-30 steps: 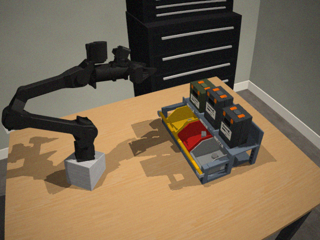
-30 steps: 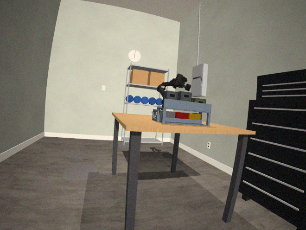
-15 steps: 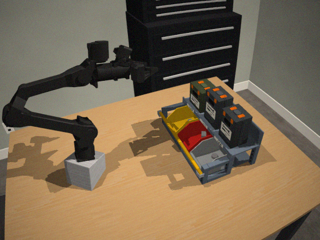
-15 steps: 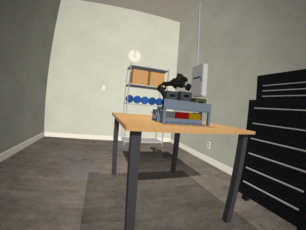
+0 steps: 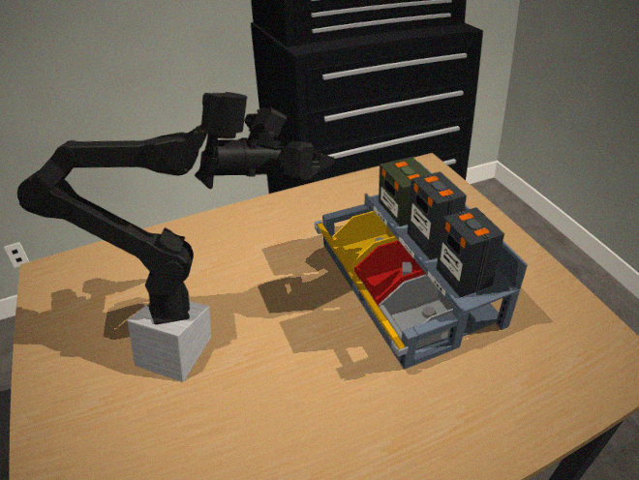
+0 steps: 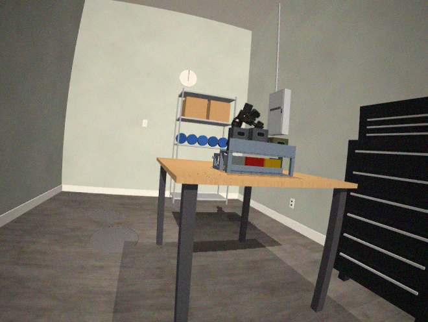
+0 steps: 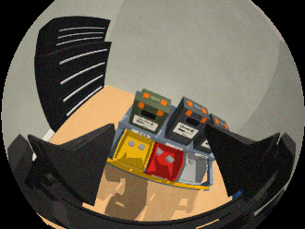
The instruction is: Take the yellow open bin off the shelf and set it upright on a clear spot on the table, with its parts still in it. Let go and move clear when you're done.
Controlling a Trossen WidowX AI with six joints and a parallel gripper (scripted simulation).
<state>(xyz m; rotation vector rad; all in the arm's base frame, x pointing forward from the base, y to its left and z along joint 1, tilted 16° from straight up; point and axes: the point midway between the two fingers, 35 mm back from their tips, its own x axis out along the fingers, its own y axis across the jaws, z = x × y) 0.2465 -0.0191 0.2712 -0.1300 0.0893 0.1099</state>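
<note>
My gripper is now 6 cm short of the long yellow strip, 9 cm to the left of it and 24 cm above it. Also, from my hand: red bin (14 cm ahead, 10 cm to the right, 25 cm below); grey bin (14 cm ahead, 21 cm to the right, 25 cm below); yellow open bin (15 cm ahead, 1 cm to the left, 25 cm below).
</note>
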